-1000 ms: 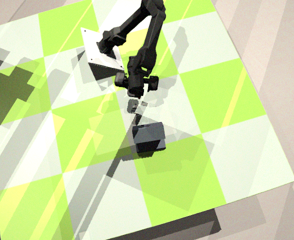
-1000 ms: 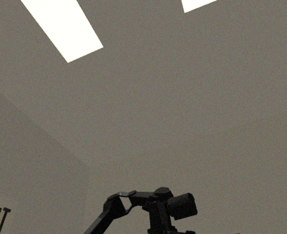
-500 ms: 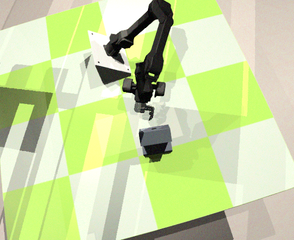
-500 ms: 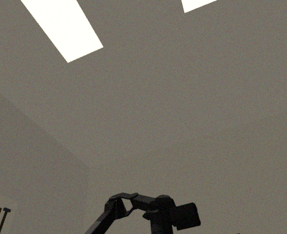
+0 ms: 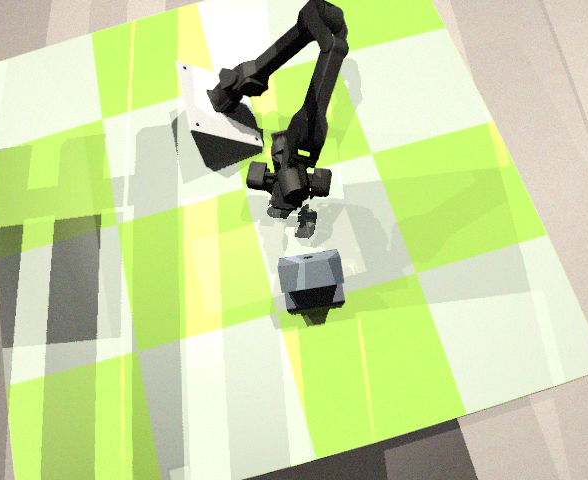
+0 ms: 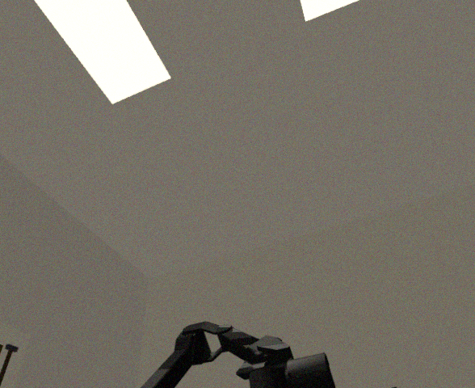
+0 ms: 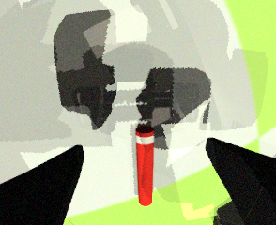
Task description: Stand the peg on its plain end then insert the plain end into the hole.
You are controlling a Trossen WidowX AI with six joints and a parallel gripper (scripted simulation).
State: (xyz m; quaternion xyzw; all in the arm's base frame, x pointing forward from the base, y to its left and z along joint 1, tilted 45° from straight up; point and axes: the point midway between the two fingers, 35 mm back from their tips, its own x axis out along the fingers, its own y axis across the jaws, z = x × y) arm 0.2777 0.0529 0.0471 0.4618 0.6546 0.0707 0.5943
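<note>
Right now my gripper tip is 10 mm to the right of the red peg, 10 mm past it and 10 mm above it. From my gripper tip the other things lie so: grey sloped panel (210 mm ahead, 60 mm above, 40 mm to the right).
</note>
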